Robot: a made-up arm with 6 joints.
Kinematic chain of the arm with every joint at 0, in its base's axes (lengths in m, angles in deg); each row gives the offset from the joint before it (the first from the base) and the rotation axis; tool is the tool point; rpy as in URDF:
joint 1: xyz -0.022 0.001 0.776 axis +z
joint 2: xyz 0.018 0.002 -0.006 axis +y
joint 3: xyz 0 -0.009 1.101 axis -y
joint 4: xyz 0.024 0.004 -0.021 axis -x
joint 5: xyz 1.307 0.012 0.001 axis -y
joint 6: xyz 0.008 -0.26 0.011 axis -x
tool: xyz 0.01 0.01 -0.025 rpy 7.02 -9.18 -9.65
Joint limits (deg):
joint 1: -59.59..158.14
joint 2: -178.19..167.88
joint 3: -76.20..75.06
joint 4: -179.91..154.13
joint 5: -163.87..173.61
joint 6: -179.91..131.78
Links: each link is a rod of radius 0.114 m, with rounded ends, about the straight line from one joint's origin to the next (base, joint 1, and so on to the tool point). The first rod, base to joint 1, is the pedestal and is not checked.
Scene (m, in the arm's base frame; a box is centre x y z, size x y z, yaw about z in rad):
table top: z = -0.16
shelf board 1: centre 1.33 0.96 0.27 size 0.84 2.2 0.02 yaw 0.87
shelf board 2: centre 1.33 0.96 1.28 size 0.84 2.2 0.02 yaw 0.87
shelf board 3: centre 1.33 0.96 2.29 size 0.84 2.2 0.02 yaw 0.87
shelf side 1: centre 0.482 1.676 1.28 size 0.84 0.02 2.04 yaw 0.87
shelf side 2: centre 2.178 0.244 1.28 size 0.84 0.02 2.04 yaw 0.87
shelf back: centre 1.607 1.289 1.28 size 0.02 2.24 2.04 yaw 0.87
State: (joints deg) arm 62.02 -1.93 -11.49 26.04 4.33 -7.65
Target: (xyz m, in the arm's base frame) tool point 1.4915 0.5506 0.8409
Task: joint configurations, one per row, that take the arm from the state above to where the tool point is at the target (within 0.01 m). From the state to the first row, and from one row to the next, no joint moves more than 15 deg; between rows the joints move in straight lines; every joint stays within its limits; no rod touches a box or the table.
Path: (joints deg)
1: 49.55 -5.72 -11.83 27.40 6.89 -7.63
2: 37.07 -9.51 -12.17 28.76 9.46 -7.62
3: 24.60 -13.29 -12.52 30.12 12.02 -7.60
4: 12.13 -17.08 -12.86 31.49 14.59 -7.58
5: 14.51 -6.76 -20.52 27.62 10.99 -7.36
6: 16.89 3.56 -28.18 23.76 7.39 -7.13
7: 19.27 13.88 -35.84 19.89 3.79 -6.90
8: 23.58 22.00 -24.60 21.92 4.12 -6.94
9: 27.88 30.11 -13.36 23.95 4.46 -6.97

